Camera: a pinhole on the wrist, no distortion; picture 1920 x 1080 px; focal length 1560.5 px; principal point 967.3 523.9 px. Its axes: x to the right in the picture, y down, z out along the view. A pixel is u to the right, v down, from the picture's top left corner.
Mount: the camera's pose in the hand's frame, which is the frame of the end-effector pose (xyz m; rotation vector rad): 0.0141 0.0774 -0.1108 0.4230 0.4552 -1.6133
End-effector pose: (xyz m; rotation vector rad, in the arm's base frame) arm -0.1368 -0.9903 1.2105 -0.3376 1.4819 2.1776
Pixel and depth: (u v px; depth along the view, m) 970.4 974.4 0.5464
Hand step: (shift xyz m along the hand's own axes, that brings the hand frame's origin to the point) 0.1688 -0.2231 0.3466
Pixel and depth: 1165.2 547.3 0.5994
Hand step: 0.0138 -0.3030 0.3587
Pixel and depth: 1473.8 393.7 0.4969
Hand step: -0.0435 -0.3174 0.2290
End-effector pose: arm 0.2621 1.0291 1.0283 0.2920 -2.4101 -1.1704
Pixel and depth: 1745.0 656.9 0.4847
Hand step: 0.0319 -0.3853 0.1730
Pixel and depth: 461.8 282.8 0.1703
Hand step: -0.0080 0.0366 0.0641
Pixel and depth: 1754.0 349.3 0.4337
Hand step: -0.0553 -0.3322 0.1455
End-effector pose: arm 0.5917 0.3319 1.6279 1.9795 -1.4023 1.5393
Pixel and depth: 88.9 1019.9 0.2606
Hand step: 0.1084 0.0582 0.1842
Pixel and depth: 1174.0 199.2 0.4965
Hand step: -0.0967 -0.2315 0.2814
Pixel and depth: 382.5 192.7 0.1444
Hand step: -0.0123 0.0496 0.0417
